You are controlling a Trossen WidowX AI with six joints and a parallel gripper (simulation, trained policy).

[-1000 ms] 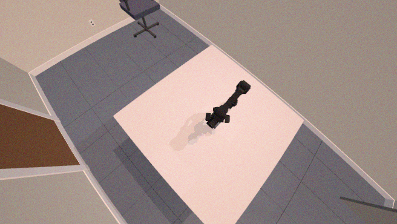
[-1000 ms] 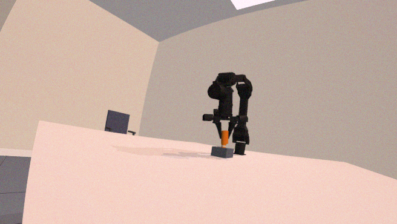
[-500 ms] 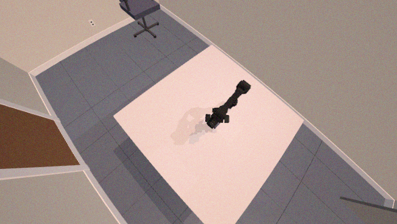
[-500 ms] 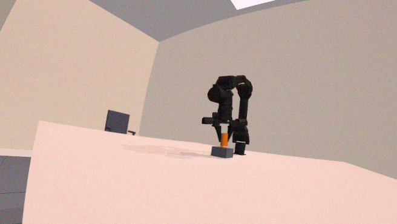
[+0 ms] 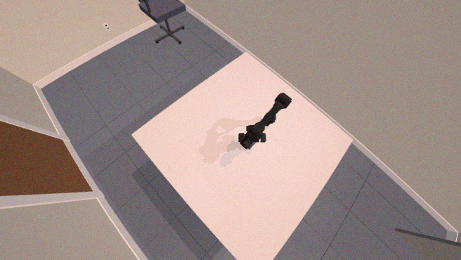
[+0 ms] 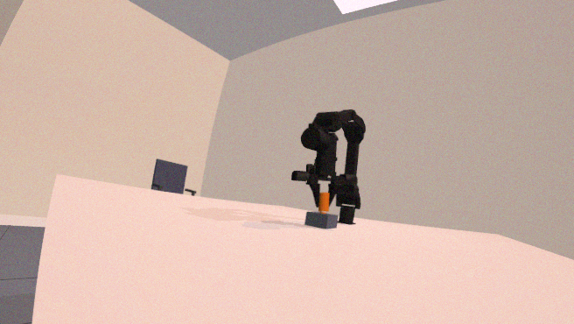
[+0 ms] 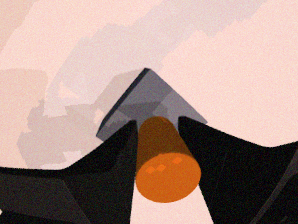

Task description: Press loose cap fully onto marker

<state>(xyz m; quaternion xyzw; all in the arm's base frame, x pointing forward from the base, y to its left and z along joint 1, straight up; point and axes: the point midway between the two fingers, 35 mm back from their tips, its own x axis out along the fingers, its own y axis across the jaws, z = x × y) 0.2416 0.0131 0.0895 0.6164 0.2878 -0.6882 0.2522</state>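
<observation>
Right now the orange marker is 1 cm to the left of my gripper tip, 1 cm ahead of it and 1 cm above it. From my gripper tip the other things lie so: grey holder block 4 cm below, 1 cm to the left, 1 cm ahead; then orange cap 2 cm above, 1 cm to the left, 1 cm ahead.
</observation>
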